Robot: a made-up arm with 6 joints.
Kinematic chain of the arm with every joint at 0, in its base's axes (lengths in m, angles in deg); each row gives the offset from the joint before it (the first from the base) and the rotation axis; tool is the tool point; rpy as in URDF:
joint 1: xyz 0 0 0.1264 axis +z
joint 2: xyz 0 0 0 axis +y
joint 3: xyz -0.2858 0 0.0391 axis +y
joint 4: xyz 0.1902 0 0.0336 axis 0.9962 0 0.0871
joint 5: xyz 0 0 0 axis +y
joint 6: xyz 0.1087 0 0.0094 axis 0.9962 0 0.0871
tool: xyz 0 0 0 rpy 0 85 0
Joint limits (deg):
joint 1: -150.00..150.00
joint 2: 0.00..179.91
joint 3: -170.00..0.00
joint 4: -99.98..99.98
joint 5: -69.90..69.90
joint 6: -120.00..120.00
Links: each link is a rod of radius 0.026 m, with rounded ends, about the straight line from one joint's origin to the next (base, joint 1, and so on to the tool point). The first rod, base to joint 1, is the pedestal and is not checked.
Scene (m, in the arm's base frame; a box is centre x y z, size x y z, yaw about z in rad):
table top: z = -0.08
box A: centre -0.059 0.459 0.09 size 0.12 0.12 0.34 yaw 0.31
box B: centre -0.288 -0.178 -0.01 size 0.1 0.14 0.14 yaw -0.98
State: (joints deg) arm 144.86 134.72 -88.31 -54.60 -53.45 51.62
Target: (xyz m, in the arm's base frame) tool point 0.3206 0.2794 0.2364
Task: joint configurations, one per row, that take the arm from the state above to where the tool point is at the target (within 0.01 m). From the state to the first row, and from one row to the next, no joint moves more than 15 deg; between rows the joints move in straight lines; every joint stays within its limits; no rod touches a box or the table.
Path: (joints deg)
1: 136.54 123.46 -101.93 -62.16 -45.43 40.29
2: 128.21 112.20 -115.54 -69.73 -37.42 28.96
3: 119.89 100.94 -129.16 -77.29 -29.40 17.63
4: 111.56 89.68 -142.77 -84.85 -21.39 6.31
5: 103.24 78.42 -156.39 -92.42 -13.37 -5.02
6: 94.91 67.15 -170.00 -99.98 -5.36 -16.35
7: 86.28 74.36 -156.15 -92.12 -10.25 -6.64
8: 77.64 81.57 -142.31 -84.25 -15.14 3.07
9: 69.00 88.78 -128.46 -76.39 -20.03 12.78
10: 60.36 95.99 -114.61 -68.53 -24.92 22.49
11: 51.72 103.20 -100.76 -60.66 -29.82 32.20
12: 43.08 110.40 -86.92 -52.80 -34.71 41.91
13: 34.45 117.61 -73.07 -44.94 -39.60 51.62

